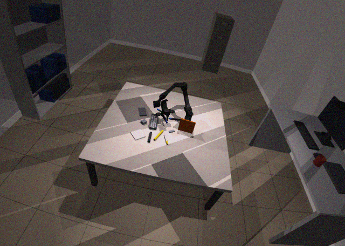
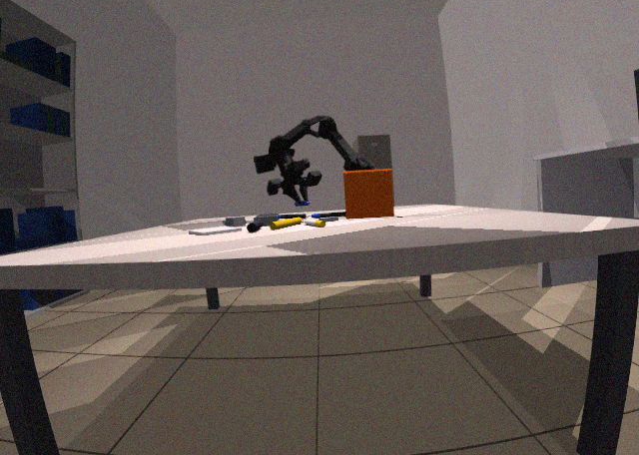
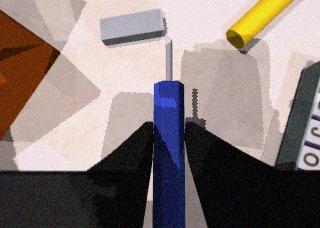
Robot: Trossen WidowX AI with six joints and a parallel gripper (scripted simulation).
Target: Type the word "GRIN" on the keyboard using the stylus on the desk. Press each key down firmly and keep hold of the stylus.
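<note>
The blue stylus is 1 cm to the left of my gripper tip and 1 cm behind it. The rest, counted from my gripper tip: yellow marker: 17 cm to the left, 5 cm below, 2 cm ahead; white-and-yellow pen: 20 cm to the left, 7 cm behind, 5 cm below; grey stylus tip: 4 cm to the left, 3 cm behind.
</note>
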